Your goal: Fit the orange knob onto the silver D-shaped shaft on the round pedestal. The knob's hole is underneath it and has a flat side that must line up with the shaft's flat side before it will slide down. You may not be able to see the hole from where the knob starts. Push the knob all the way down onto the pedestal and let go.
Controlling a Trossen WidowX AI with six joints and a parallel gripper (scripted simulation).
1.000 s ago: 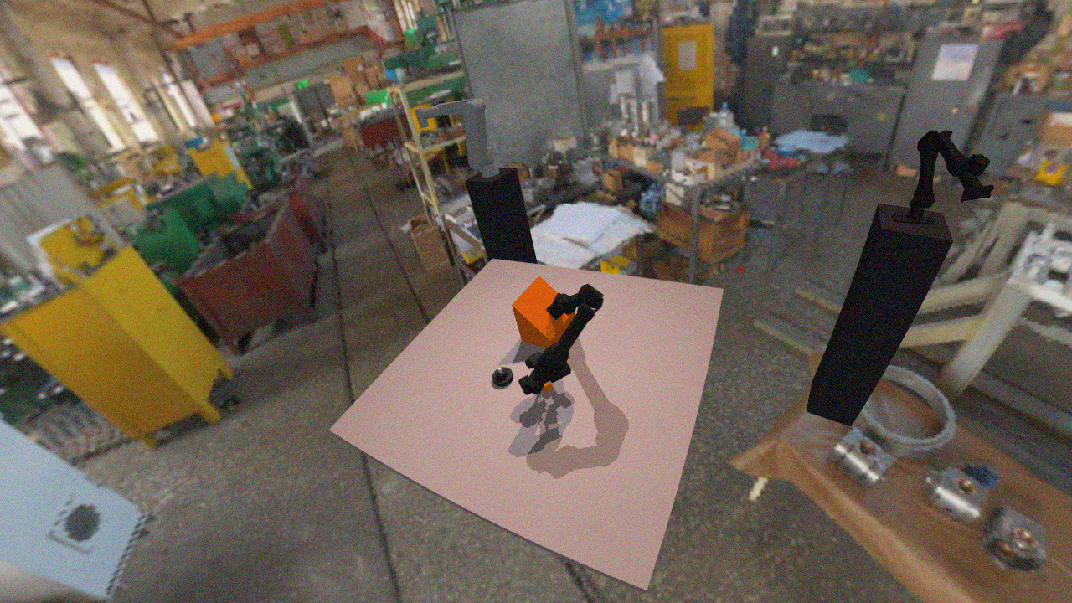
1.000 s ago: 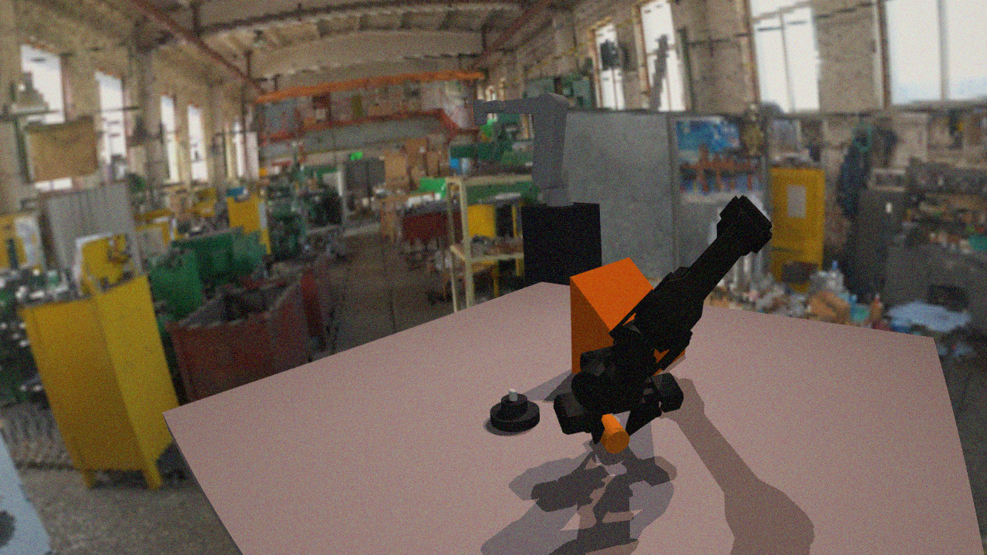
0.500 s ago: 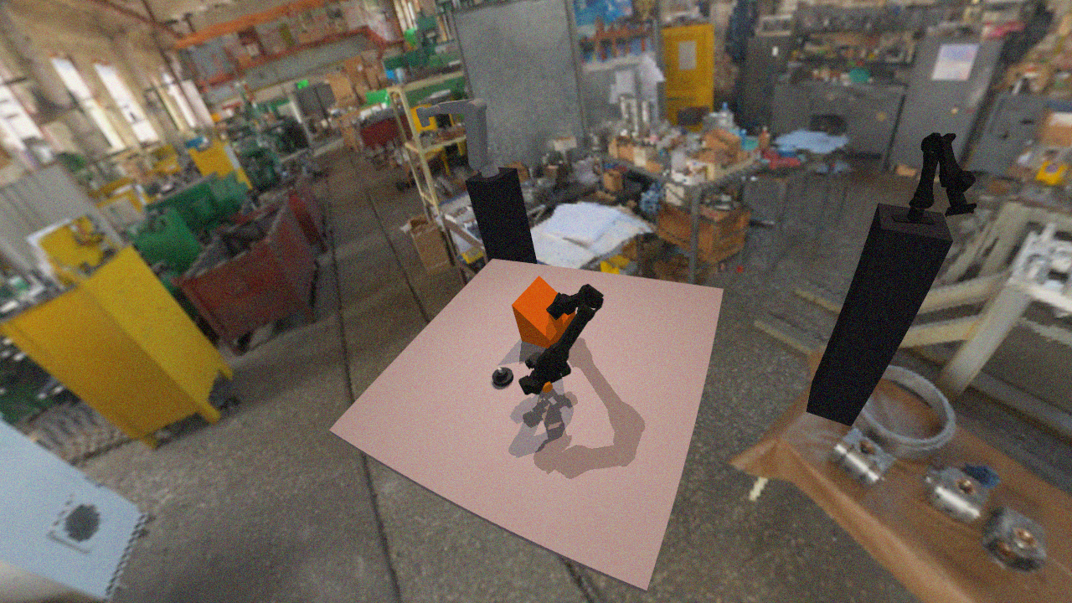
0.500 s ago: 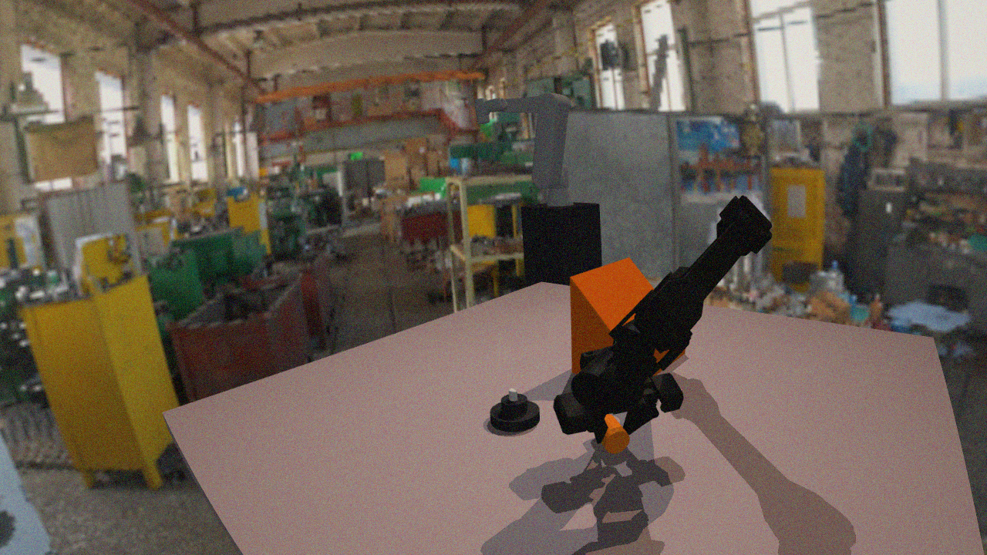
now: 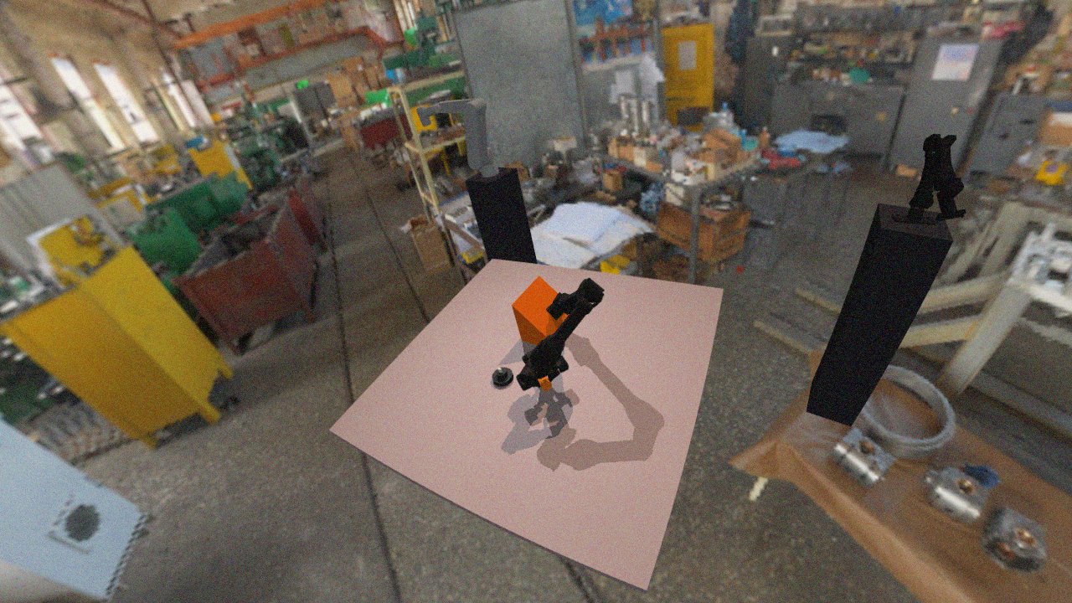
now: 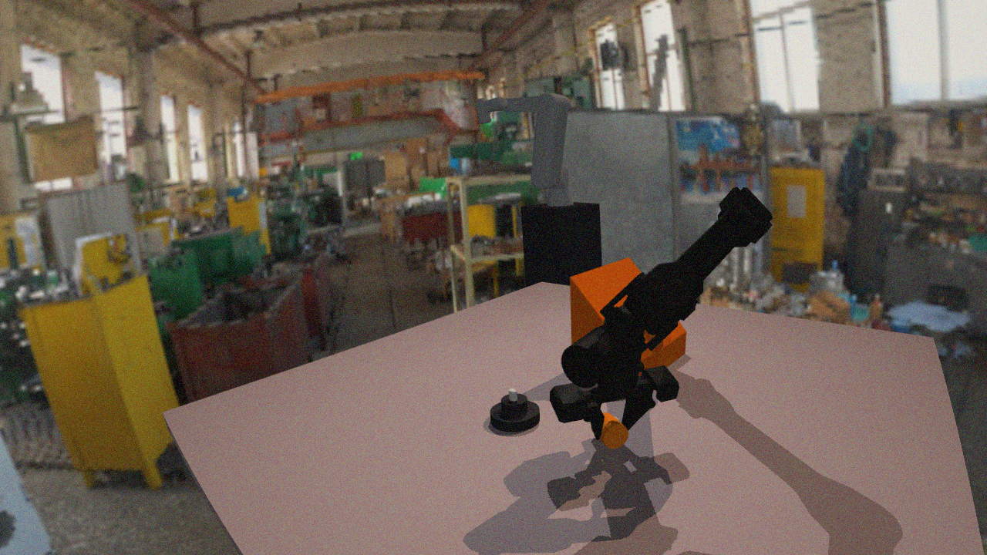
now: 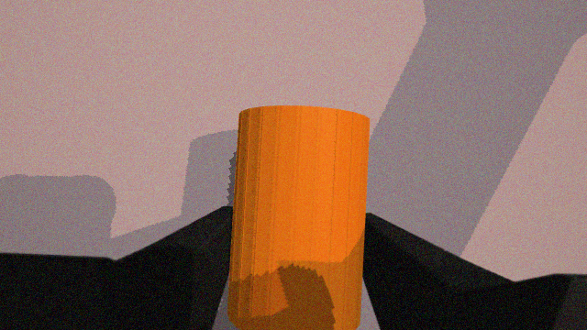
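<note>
My gripper tip is 50 mm short of the black round pedestal, 180 mm to the left of it and 10 mm below it. The rest, counted from my gripper tip: orange knob (10 mm to the left, 10 mm above).
</note>
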